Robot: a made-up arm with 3 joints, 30 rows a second.
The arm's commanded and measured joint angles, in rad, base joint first. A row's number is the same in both.
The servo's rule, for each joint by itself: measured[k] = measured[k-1] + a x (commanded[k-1-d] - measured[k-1]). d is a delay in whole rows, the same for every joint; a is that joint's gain. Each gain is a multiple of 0.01, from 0.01 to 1. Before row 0 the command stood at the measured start. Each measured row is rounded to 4 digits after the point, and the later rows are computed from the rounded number. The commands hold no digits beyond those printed.
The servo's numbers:
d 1
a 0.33 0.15 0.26
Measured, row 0:
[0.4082, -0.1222, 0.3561]
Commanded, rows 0 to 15:
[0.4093, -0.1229, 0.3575]
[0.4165, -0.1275, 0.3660]
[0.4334, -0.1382, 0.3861]
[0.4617, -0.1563, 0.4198]
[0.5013, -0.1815, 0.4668]
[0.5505, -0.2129, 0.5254]
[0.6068, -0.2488, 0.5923]
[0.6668, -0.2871, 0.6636]
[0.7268, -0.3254, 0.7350]
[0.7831, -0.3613, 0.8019]
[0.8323, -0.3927, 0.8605]
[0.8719, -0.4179, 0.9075]
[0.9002, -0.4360, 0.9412]
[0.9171, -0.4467, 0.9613]
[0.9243, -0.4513, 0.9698]
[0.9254, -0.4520, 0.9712]
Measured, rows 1 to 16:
[0.4082, -0.1222, 0.3561]
[0.4086, -0.1223, 0.3565]
[0.4112, -0.1231, 0.3590]
[0.4185, -0.1254, 0.3660]
[0.4328, -0.1300, 0.3800]
[0.4554, -0.1377, 0.4026]
[0.4868, -0.1490, 0.4345]
[0.5264, -0.1640, 0.4755]
[0.5727, -0.1825, 0.5244]
[0.6236, -0.2039, 0.5792]
[0.6762, -0.2275, 0.6371]
[0.7277, -0.2523, 0.6952]
[0.7753, -0.2771, 0.7504]
[0.8165, -0.3009, 0.8000]
[0.8497, -0.3228, 0.8419]
[0.8743, -0.3421, 0.8752]

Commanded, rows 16 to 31:
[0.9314, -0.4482, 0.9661]
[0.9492, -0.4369, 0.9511]
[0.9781, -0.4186, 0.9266]
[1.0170, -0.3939, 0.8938]
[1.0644, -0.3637, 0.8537]
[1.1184, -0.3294, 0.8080]
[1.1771, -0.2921, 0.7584]
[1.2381, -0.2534, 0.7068]
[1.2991, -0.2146, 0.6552]
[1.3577, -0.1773, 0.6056]
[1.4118, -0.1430, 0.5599]
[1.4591, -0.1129, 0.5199]
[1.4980, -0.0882, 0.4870]
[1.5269, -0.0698, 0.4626]
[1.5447, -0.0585, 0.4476]
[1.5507, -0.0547, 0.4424]
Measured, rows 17 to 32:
[0.8912, -0.3586, 0.9002]
[0.9045, -0.3720, 0.9173]
[0.9193, -0.3817, 0.9261]
[0.9387, -0.3872, 0.9262]
[0.9645, -0.3882, 0.9178]
[0.9975, -0.3845, 0.9011]
[1.0374, -0.3762, 0.8769]
[1.0835, -0.3636, 0.8461]
[1.1345, -0.3471, 0.8099]
[1.1888, -0.3272, 0.7697]
[1.2445, -0.3047, 0.7270]
[1.2997, -0.2804, 0.6836]
[1.3523, -0.2553, 0.6410]
[1.4004, -0.2302, 0.6010]
[1.4421, -0.2061, 0.5650]
[1.4760, -0.1840, 0.5345]

